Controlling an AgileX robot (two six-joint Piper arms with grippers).
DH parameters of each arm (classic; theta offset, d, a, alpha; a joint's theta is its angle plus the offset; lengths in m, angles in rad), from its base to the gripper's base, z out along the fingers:
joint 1: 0 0.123 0 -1.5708
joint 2: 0.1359 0 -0.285 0
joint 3: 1.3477 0 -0.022 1.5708
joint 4: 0 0.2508 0 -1.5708
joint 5: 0 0 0.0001 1.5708
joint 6: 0 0.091 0 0
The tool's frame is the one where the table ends.
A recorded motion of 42 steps. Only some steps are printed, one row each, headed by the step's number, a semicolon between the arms.
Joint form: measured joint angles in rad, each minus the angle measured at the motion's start. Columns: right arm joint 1, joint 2, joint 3, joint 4, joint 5, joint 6; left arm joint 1, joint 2, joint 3, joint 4, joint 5, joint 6.
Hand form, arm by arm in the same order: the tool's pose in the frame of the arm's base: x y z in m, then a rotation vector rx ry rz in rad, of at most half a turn. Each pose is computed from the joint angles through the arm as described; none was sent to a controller.
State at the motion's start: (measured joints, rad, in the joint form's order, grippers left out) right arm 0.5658 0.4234 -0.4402 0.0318 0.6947 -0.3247; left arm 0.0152 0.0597 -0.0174 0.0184 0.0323 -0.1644
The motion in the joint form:
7: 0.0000 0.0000 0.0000 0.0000 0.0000 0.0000; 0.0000 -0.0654 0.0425 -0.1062 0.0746 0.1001
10: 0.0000 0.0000 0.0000 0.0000 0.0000 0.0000; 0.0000 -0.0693 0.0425 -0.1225 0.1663 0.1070
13: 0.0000 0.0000 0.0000 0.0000 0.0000 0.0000; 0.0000 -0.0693 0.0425 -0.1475 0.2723 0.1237
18: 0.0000 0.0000 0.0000 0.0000 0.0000 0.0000; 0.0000 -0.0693 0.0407 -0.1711 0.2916 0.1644
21: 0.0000 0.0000 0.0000 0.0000 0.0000 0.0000; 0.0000 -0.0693 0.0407 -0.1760 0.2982 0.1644
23: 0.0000 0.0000 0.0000 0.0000 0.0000 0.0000; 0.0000 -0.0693 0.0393 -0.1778 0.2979 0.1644
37: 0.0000 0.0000 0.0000 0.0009 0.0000 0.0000; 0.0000 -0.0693 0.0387 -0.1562 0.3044 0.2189
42: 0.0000 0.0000 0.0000 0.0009 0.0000 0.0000; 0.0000 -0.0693 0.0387 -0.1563 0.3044 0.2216
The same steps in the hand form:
7: 0.0675 0.0450 0.2714 -0.9197 1.9614 0.1749; 0.0571 0.0000 0.1953 -0.1269 1.6056 -0.1131
10: 0.0675 0.0450 0.2714 -0.9197 1.9614 0.1749; 0.0561 -0.0010 0.1873 -0.1328 1.6930 -0.1252
13: 0.0675 0.0450 0.2714 -0.9197 1.9614 0.1749; 0.0544 -0.0027 0.1779 -0.1338 1.7984 -0.1409
18: 0.0675 0.0450 0.2714 -0.9197 1.9614 0.1749; 0.0540 -0.0036 0.1769 -0.1112 1.8161 -0.1358
21: 0.0675 0.0450 0.2714 -0.9197 1.9614 0.1749; 0.0538 -0.0038 0.1764 -0.1140 1.8224 -0.1410
23: 0.0675 0.0450 0.2714 -0.9197 1.9614 0.1749; 0.0538 -0.0039 0.1769 -0.1150 1.8206 -0.1428
37: 0.0674 0.0451 0.2714 -0.9194 1.9616 0.1759; 0.0536 -0.0033 0.1764 -0.0511 1.8289 -0.0841
42: 0.0674 0.0451 0.2714 -0.9194 1.9616 0.1759; 0.0536 -0.0033 0.1764 -0.0487 1.8289 -0.0823

